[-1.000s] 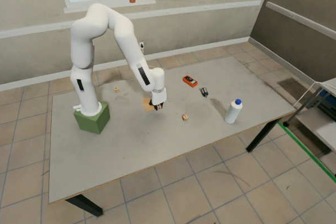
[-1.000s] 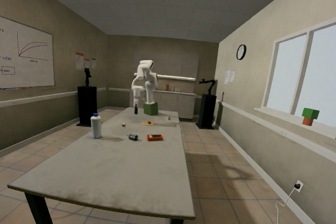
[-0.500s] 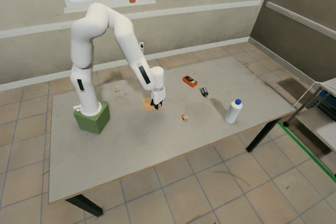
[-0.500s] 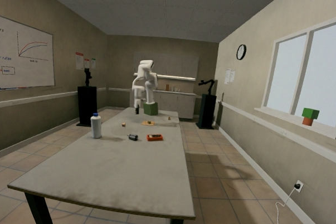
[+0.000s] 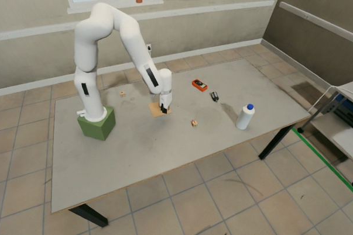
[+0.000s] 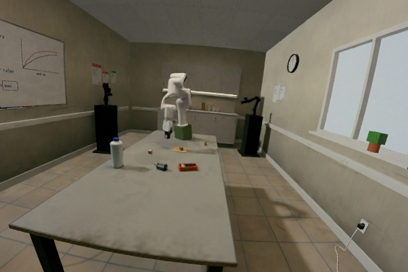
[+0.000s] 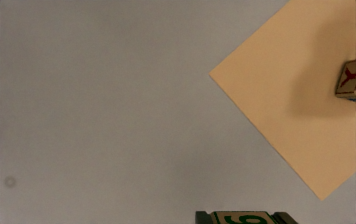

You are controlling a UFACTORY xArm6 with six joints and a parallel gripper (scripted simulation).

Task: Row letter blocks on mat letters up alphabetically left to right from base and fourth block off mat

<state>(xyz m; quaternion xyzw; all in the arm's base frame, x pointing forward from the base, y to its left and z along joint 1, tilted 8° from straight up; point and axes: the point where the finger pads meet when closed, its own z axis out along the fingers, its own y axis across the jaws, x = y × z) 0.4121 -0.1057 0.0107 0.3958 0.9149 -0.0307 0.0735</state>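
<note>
The tan mat lies 1 cm ahead of my hand, 13 cm to the left of it and 12 cm below it. Round my hand: white bottle 45 cm ahead, 27 cm to the right, 3 cm below; then orange meter 41 cm ahead, 22 cm to the left, 11 cm below; then small black object 44 cm ahead, 3 cm to the left, 10 cm below.
</note>
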